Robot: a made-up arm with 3 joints. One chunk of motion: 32 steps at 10 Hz.
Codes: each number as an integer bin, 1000 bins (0 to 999) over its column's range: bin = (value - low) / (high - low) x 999, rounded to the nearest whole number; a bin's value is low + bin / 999 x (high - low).
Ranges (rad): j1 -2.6..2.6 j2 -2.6..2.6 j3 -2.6..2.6
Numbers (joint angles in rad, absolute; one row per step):
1: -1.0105 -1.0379 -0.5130
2: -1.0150 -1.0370 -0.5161
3: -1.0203 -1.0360 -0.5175
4: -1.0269 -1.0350 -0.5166
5: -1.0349 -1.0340 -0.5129
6: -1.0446 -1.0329 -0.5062
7: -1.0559 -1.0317 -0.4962
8: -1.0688 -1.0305 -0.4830
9: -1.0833 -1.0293 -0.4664
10: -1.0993 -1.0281 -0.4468
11: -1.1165 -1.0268 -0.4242
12: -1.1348 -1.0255 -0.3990
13: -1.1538 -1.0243 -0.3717
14: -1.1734 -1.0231 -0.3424
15: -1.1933 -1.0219 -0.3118
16: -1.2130 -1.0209 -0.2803
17: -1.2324 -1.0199 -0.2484
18: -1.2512 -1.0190 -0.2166
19: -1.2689 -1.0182 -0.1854
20: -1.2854 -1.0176 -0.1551
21: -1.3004 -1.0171 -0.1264
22: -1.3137 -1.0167 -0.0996
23: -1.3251 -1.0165 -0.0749
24: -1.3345 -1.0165 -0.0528
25: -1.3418 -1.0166 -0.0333
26: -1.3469 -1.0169 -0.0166
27: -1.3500 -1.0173 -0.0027
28: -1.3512 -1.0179 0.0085
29: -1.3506 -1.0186 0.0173
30: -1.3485 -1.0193 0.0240
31: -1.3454 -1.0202 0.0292
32: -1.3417 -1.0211 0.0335
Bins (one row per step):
1: 305 300 401
2: 305 300 400
3: 303 300 400
4: 302 301 400
5: 301 301 401
6: 299 301 402
7: 297 301 404
8: 294 302 407
9: 291 302 410
10: 288 302 414
11: 285 302 418
12: 281 302 423
13: 278 303 428
14: 274 303 434
15: 270 303 440
16: 266 303 446
17: 263 304 452
18: 259 304 458
19: 256 304 464
20: 253 304 470
21: 250 304 475
22: 247 304 480
23: 245 304 485
24: 243 304 489
25: 242 304 493
26: 241 304 496
27: 240 304 499
28: 240 304 501
29: 240 304 503
30: 240 304 504
31: 241 304 505
32: 242 303 506

